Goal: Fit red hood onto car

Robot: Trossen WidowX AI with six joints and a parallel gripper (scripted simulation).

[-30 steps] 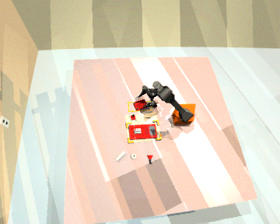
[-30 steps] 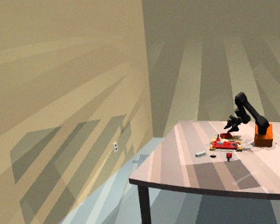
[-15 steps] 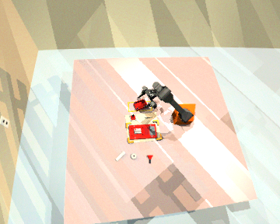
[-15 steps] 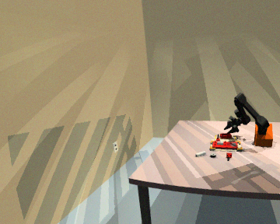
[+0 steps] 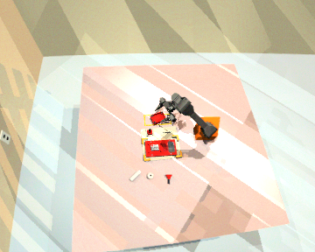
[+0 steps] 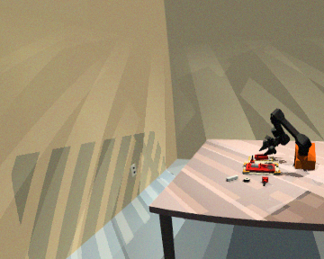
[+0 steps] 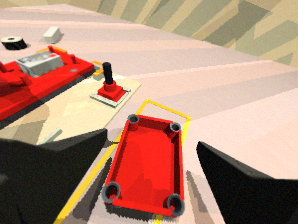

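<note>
The red hood lies 3 cm below my gripper tip. Round my gripper tip: wheel: 8 cm ahead, 40 cm to the left, 3 cm below; then jig: 20 cm to the left, 3 cm below; then grey engine block: 4 cm ahead, 23 cm to the left, 2 cm below.
</note>
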